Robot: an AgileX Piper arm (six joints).
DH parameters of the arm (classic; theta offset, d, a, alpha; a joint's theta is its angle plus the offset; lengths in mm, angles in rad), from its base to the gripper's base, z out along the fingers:
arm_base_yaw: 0 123 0 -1.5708
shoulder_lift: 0.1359 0 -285 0
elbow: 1.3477 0 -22 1.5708
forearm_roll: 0 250.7 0 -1.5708
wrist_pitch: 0 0 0 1.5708
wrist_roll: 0 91 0 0
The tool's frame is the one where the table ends.
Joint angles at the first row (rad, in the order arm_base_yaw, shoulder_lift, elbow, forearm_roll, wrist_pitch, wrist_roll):
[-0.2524 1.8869 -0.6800 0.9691 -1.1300 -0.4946]
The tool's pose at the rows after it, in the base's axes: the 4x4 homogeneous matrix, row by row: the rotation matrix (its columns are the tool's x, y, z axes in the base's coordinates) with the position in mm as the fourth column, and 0 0 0 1 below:
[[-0.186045, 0.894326, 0.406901, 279.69], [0.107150, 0.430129, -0.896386, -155.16], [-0.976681, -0.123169, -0.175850, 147.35], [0, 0, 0, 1]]
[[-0.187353, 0.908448, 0.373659, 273.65], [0.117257, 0.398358, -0.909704, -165.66], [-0.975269, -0.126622, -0.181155, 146.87], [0, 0, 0, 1]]
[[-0.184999, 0.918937, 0.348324, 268.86], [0.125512, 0.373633, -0.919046, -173.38], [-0.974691, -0.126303, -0.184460, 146.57], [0, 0, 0, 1]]
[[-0.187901, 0.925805, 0.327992, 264.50], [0.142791, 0.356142, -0.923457, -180.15], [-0.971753, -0.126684, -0.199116, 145.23], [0, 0, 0, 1]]
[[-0.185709, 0.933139, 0.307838, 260.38], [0.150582, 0.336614, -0.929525, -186.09], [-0.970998, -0.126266, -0.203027, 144.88], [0, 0, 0, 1]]
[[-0.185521, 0.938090, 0.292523, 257.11], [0.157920, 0.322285, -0.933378, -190.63], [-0.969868, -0.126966, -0.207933, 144.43], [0, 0, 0, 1]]
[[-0.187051, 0.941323, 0.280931, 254.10], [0.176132, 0.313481, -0.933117, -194.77], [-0.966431, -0.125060, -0.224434, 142.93], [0, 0, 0, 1]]
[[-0.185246, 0.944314, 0.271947, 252.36], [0.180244, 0.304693, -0.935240, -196.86], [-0.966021, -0.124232, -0.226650, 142.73], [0, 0, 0, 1]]
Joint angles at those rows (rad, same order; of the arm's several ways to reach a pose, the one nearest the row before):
[-0.2944 1.8869 -0.6800 0.9691 -1.1136 -0.4992]
[-0.3330 1.8869 -0.6800 0.9692 -1.1078 -0.5033]
[-0.3618 1.8869 -0.6800 0.9692 -1.1042 -0.5033]
[-0.3888 1.8869 -0.6800 0.9691 -1.0881 -0.5052]
[-0.4118 1.8869 -0.6800 0.9691 -1.0838 -0.5052]
[-0.4299 1.8869 -0.6800 0.9692 -1.0785 -0.5064]
[-0.4481 1.8869 -0.6800 0.9691 -1.0603 -0.5064]
[-0.4564 1.8869 -0.6800 0.9713 -1.0586 -0.5064]

